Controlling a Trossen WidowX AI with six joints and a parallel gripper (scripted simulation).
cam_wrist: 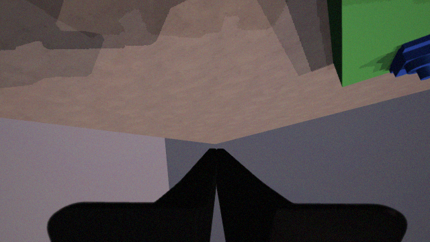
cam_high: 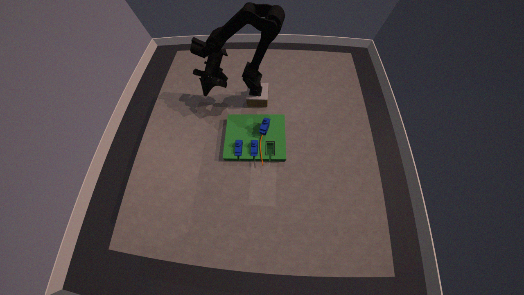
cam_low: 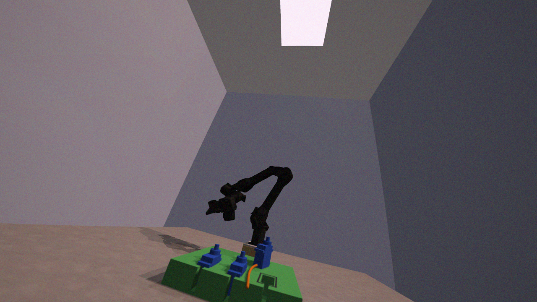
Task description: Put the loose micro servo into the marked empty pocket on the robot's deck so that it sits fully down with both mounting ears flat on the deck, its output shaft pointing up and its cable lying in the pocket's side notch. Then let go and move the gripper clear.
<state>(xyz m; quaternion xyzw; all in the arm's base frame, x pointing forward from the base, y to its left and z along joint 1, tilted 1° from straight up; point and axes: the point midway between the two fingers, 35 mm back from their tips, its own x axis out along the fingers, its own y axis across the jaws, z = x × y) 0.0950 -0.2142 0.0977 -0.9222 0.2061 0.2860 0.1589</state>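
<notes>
Right now my gripper tip is 26 cm to the right of the green deck, 12 cm above it and 9 cm short of it.
</notes>
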